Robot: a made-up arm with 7 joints. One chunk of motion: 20 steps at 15 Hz.
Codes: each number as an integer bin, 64 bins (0 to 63) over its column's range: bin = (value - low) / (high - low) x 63, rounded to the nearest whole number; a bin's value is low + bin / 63 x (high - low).
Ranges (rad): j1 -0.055..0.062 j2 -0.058..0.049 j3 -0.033..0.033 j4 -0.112..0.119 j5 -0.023..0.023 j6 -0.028..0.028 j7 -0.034..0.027
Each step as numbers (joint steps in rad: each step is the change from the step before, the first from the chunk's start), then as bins.
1 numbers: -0.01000 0.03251 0.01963 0.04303 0.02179 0.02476 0.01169
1 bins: 24 53 50 42 61 59 47
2 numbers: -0.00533 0.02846 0.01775 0.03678 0.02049 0.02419 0.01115
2 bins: 27 51 48 41 60 59 47
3 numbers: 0.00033 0.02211 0.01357 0.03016 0.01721 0.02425 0.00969
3 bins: 30 47 44 39 55 59 45
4 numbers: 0.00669 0.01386 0.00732 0.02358 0.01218 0.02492 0.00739
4 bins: 33 42 38 37 48 60 43
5 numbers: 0.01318 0.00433 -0.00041 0.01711 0.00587 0.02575 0.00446
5 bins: 37 37 31 35 40 60 40
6 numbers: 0.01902 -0.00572 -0.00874 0.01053 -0.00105 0.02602 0.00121
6 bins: 40 31 23 33 30 61 36
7 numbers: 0.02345 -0.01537 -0.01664 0.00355 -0.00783 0.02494 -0.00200
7 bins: 42 25 16 32 21 60 33
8 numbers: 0.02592 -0.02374 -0.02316 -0.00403 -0.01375 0.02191 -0.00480
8 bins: 44 20 9 29 13 56 30
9 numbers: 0.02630 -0.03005 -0.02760 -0.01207 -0.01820 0.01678 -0.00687
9 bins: 44 16 5 27 7 50 28
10 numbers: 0.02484 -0.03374 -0.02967 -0.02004 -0.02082 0.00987 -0.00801
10 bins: 43 14 3 25 3 43 27
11 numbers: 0.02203 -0.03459 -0.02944 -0.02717 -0.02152 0.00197 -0.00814
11 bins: 41 14 3 23 2 34 27
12 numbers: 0.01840 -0.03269 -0.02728 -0.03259 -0.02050 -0.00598 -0.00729
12 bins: 40 15 5 22 3 25 28
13 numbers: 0.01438 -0.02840 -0.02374 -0.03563 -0.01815 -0.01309 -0.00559
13 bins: 37 17 9 21 7 17 29
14 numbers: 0.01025 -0.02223 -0.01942 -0.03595 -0.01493 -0.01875 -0.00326
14 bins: 35 21 13 21 11 10 32
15 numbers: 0.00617 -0.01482 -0.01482 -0.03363 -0.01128 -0.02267 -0.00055
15 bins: 33 25 17 21 16 6 35
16 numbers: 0.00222 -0.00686 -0.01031 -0.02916 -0.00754 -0.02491 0.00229
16 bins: 31 30 22 23 21 3 37
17 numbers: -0.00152 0.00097 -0.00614 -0.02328 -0.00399 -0.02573 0.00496
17 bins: 29 35 26 24 26 3 40
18 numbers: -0.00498 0.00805 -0.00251 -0.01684 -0.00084 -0.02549 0.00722
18 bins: 27 39 29 26 30 3 43
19 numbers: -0.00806 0.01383 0.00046 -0.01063 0.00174 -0.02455 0.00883
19 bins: 25 42 32 28 34 4 44
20 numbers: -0.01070 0.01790 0.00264 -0.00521 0.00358 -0.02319 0.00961
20 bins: 24 45 34 29 36 5 45
